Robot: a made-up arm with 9 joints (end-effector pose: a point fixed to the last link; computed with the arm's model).
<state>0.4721 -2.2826 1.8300 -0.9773 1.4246 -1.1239 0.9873 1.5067 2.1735</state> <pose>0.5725 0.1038 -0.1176 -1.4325 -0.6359 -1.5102</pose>
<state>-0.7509 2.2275 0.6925 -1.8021 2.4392 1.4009 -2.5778 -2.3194 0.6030</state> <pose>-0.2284 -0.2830 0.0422 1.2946 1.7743 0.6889</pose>
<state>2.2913 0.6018 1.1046 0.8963 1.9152 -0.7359 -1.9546 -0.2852 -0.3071</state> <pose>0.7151 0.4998 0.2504 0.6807 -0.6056 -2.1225</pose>
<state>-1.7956 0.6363 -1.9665 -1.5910 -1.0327 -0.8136 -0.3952 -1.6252 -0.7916</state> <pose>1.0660 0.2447 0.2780 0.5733 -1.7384 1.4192</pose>
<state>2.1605 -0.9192 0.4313 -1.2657 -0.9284 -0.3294 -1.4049 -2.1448 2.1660</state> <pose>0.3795 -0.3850 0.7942 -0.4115 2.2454 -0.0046</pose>
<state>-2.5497 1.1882 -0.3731 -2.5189 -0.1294 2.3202 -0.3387 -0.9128 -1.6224</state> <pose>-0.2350 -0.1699 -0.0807 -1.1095 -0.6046 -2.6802</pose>
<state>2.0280 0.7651 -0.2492 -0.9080 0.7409 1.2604 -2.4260 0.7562 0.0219</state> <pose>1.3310 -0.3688 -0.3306 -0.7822 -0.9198 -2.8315</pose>
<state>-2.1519 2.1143 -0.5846 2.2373 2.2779 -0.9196 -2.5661 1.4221 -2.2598</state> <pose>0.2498 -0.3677 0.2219 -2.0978 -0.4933 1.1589</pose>
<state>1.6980 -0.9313 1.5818 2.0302 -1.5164 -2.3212 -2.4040 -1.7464 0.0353</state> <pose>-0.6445 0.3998 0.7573 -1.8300 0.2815 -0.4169</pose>
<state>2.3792 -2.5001 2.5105 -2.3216 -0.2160 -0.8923 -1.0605 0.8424 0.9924</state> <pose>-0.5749 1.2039 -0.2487 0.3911 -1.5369 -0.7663</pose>
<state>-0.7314 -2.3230 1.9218 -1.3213 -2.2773 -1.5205 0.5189 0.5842 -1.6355</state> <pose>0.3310 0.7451 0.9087 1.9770 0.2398 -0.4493</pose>
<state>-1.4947 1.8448 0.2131 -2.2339 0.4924 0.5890 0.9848 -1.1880 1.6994</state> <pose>-0.9336 0.0268 0.7461 -0.2627 -0.7967 0.2682</pose>
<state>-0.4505 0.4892 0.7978 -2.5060 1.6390 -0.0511 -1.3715 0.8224 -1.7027</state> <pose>0.1090 -1.2714 0.0121 -1.2196 -1.5475 -1.6614</pose>
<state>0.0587 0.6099 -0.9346 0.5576 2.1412 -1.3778 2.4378 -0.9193 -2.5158</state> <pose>0.3005 -0.2302 0.3504 -0.5505 -1.7258 0.2122</pose>
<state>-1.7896 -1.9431 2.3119 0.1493 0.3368 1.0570 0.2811 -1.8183 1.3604</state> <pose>0.3326 0.6483 0.3516 0.5192 -0.1132 -2.6408</pose>
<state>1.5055 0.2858 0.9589 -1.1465 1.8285 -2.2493 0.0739 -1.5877 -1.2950</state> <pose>0.0627 0.1112 0.7785 2.1313 0.9753 -1.0813</pose>
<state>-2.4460 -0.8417 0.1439 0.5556 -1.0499 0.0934 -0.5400 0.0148 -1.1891</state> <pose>0.3773 -0.3869 0.8844 0.2089 -2.6737 -0.7263</pose>
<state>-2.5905 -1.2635 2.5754 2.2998 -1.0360 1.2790 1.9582 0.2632 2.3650</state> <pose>-0.0784 0.1427 0.0720 0.3927 -0.6754 -0.0834</pose>
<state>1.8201 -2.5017 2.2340 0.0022 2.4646 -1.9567 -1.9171 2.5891 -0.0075</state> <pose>-0.1195 -0.2765 0.1506 1.6059 0.7720 2.0110</pose>
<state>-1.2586 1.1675 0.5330 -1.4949 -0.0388 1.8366 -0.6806 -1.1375 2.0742</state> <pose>-0.3208 -0.6738 0.3828 0.7902 -0.0066 0.5284</pose>
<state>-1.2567 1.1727 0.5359 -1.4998 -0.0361 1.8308 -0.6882 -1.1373 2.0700</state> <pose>-0.3204 -0.6724 0.3875 0.7797 0.0026 0.5290</pose>
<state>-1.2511 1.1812 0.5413 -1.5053 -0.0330 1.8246 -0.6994 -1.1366 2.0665</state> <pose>-0.3194 -0.6693 0.3932 0.7636 0.0119 0.5315</pose>
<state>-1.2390 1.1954 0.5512 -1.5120 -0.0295 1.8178 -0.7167 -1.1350 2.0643</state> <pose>-0.3176 -0.6634 0.4005 0.7378 0.0213 0.5372</pose>
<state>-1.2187 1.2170 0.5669 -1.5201 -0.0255 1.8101 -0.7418 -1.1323 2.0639</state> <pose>-0.3149 -0.6532 0.4099 0.6989 0.0304 0.5461</pose>
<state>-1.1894 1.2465 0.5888 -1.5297 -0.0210 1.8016 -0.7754 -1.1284 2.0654</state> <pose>-0.3118 -0.6381 0.4214 0.6459 0.0394 0.5570</pose>
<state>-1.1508 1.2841 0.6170 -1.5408 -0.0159 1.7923 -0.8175 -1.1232 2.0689</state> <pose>-0.3092 -0.6173 0.4347 0.5781 0.0478 0.5676</pose>
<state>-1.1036 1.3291 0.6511 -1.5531 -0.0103 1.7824 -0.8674 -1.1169 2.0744</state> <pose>-0.3077 -0.5904 0.4489 0.4963 0.0551 0.5749</pose>
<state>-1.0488 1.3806 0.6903 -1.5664 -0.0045 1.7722 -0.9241 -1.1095 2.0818</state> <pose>-0.3081 -0.5572 0.4631 0.4024 0.0613 0.5759</pose>
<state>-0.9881 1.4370 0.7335 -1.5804 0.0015 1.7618 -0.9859 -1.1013 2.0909</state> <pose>-0.3107 -0.5186 0.4757 0.2996 0.0658 0.5676</pose>
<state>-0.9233 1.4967 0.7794 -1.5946 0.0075 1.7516 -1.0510 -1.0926 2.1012</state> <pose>-0.3153 -0.4757 0.4854 0.1916 0.0688 0.5485</pose>
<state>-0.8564 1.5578 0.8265 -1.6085 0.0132 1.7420 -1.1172 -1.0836 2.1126</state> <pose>-0.3213 -0.4303 0.4913 0.0829 0.0697 0.5181</pose>
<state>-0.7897 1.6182 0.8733 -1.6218 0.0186 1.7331 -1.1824 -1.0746 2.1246</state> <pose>-0.3278 -0.3848 0.4930 -0.0220 0.0688 0.4775</pose>
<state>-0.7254 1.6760 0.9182 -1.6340 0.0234 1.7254 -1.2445 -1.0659 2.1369</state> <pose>-0.3337 -0.3412 0.4907 -0.1190 0.0664 0.4294</pose>
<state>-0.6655 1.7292 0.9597 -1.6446 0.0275 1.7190 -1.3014 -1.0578 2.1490</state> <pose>-0.3386 -0.3016 0.4853 -0.2052 0.0625 0.3775</pose>
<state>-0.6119 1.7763 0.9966 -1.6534 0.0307 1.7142 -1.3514 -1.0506 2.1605</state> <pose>-0.3421 -0.2674 0.4781 -0.2785 0.0577 0.3261</pose>
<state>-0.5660 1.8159 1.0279 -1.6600 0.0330 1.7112 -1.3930 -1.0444 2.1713</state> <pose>-0.3442 -0.2395 0.4701 -0.3378 0.0519 0.2794</pose>
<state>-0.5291 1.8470 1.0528 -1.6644 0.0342 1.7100 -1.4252 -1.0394 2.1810</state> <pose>-0.3453 -0.2183 0.4626 -0.3829 0.0455 0.2410</pose>
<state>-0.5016 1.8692 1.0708 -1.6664 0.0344 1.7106 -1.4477 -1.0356 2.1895</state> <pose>-0.3457 -0.2037 0.4561 -0.4142 0.0384 0.2132</pose>
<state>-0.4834 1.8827 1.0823 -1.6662 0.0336 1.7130 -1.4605 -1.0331 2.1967</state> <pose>-0.3458 -0.1952 0.4511 -0.4332 0.0308 0.1975</pose>
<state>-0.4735 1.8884 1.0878 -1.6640 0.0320 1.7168 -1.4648 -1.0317 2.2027</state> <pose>-0.3457 -0.1919 0.4475 -0.4415 0.0226 0.1927</pose>
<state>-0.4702 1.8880 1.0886 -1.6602 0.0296 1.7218 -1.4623 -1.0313 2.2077</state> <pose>-0.3457 -0.1925 0.4451 -0.4418 0.0141 0.1970</pose>
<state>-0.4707 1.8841 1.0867 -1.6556 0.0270 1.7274 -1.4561 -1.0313 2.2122</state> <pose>-0.3455 -0.1954 0.4433 -0.4371 0.0054 0.2063</pose>
